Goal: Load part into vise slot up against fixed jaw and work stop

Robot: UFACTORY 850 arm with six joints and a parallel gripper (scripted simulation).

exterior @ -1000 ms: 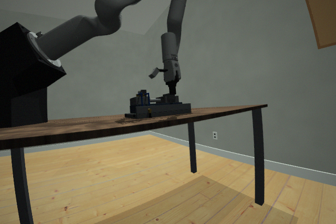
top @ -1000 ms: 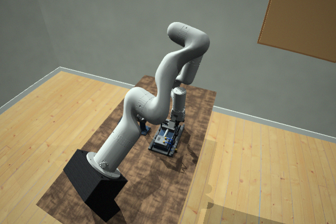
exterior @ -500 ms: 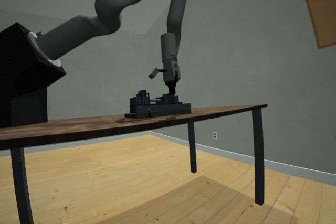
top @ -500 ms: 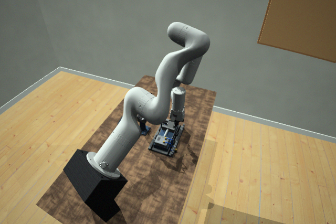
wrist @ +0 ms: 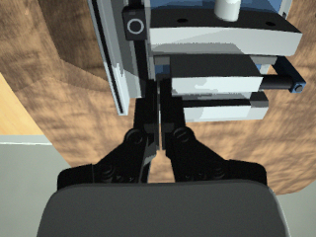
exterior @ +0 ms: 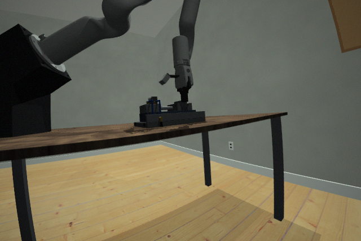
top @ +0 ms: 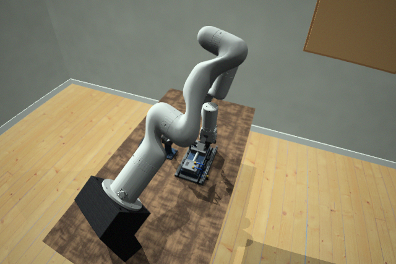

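Now: hand 6 cm to the right of the moving jaw, 4 cm above it and 1 cm past it. Round my hand: cylinder rod 8 cm to the left, 5 cm behind, 4 cm below; then work stop 8 cm to the left, 4 cm ahead, 3 cm below; then part 3 cm to the left, 2 cm below, 2 cm ahead.
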